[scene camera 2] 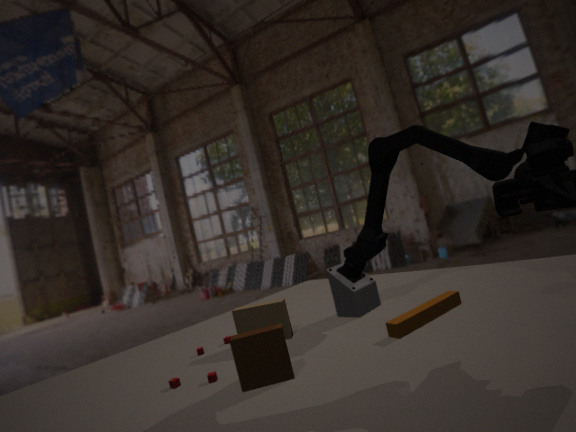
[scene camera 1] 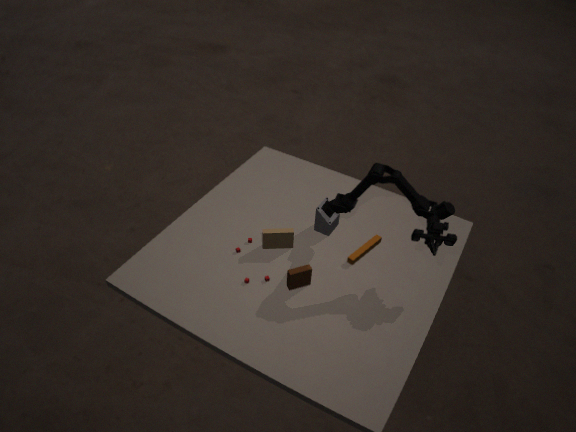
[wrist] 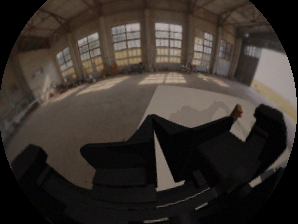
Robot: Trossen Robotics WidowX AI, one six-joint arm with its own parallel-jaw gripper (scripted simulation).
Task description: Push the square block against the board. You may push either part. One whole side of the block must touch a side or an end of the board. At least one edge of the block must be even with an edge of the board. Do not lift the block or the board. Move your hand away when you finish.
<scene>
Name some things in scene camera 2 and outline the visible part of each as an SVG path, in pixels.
My gripper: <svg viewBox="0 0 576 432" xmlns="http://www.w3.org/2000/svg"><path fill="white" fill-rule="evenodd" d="M568 138L548 138L527 146L526 154L530 168L524 169L525 173L521 178L521 184L525 190L517 191L516 178L499 181L492 186L495 207L499 216L504 218L522 213L519 202L521 205L534 202L534 207L537 211L576 206L576 169L569 170L569 166L566 166L564 161L568 160L568 157L574 156L573 144Z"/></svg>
A brown square block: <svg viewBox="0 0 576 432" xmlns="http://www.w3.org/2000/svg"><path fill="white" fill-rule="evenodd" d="M281 324L270 325L231 336L229 342L242 392L295 379Z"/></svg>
A tan block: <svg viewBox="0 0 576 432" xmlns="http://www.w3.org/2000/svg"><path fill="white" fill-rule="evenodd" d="M285 298L234 309L232 314L237 335L270 325L281 324L285 340L291 339L293 330Z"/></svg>
</scene>
